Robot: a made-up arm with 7 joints.
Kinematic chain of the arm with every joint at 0, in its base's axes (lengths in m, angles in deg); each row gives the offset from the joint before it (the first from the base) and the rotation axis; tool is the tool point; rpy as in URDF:
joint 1: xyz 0 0 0.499 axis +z
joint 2: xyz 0 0 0 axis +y
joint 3: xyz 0 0 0.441 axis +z
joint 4: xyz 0.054 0 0 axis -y
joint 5: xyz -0.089 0 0.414 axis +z
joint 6: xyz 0 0 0 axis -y
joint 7: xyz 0.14 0 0 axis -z
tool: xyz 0 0 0 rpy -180 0 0
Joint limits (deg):
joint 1: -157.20..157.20
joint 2: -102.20..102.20
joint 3: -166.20..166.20
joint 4: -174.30..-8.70
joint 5: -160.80..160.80
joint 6: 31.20..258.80
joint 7: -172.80..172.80
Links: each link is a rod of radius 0.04 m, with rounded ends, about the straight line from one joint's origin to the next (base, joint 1, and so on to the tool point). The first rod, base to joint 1, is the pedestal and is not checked.
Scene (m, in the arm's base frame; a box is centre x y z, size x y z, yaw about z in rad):
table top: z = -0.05
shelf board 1: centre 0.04 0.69 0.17 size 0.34 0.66 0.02 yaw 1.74
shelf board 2: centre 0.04 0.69 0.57 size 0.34 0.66 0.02 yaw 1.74
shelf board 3: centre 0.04 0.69 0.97 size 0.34 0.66 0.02 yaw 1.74
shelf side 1: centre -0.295 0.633 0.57 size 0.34 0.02 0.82 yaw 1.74
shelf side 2: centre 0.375 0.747 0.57 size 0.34 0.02 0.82 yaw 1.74
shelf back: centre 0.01 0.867 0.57 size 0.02 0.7 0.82 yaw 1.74
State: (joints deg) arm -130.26 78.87 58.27 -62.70 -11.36 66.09 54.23
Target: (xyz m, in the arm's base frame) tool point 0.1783 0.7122 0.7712
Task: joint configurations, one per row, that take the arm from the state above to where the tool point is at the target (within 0.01 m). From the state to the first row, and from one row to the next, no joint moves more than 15 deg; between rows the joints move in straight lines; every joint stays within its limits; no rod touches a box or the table.
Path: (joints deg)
1: -120.60 67.68 71.59 -71.77 -10.09 62.86 54.23
2: -110.94 56.50 84.91 -80.84 -8.81 59.63 54.23
3: -101.28 45.31 98.23 -89.91 -7.54 56.40 54.23
4: -91.62 34.13 111.55 -98.98 -6.27 53.16 54.23
5: -81.96 22.94 124.87 -108.05 -4.99 49.93 54.23
6: -72.30 11.76 138.19 -117.12 -3.72 46.70 54.23
7: -71.00 -0.88 136.98 -107.15 -4.14 54.25 54.23
8: -69.69 -13.52 135.76 -97.18 -4.55 61.81 54.23
9: -68.39 -26.16 134.55 -87.21 -4.97 69.36 54.23

